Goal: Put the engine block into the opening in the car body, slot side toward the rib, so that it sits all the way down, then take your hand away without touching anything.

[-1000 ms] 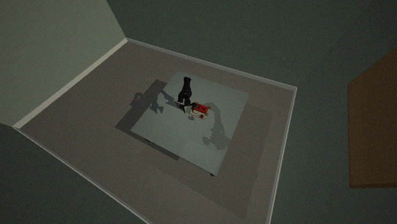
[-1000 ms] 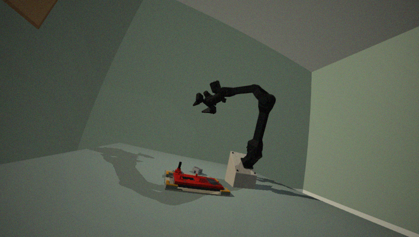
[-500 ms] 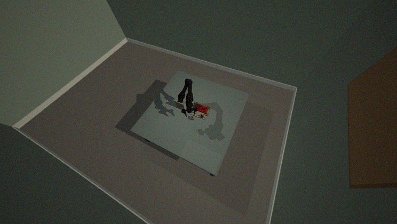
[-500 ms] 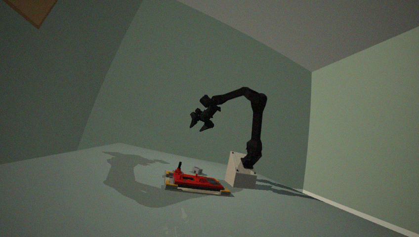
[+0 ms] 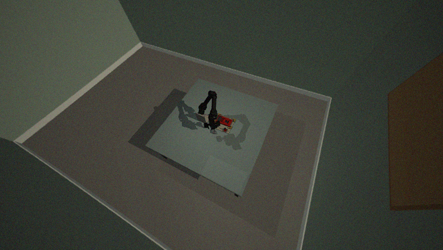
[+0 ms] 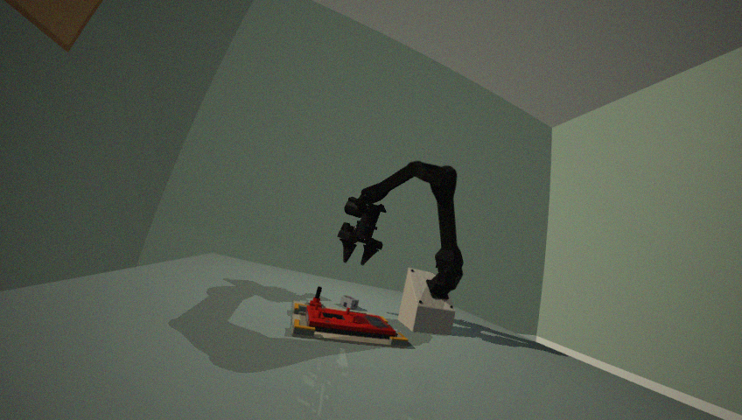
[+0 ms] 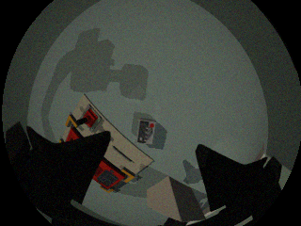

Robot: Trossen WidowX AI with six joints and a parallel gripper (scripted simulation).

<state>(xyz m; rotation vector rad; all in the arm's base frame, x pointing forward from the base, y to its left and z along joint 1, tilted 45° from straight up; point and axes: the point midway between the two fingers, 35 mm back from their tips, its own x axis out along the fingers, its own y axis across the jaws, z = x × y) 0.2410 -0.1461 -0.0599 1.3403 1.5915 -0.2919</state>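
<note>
The grey engine block lies 3 cm to the left of my gripper tip and 13 cm below it.
</note>
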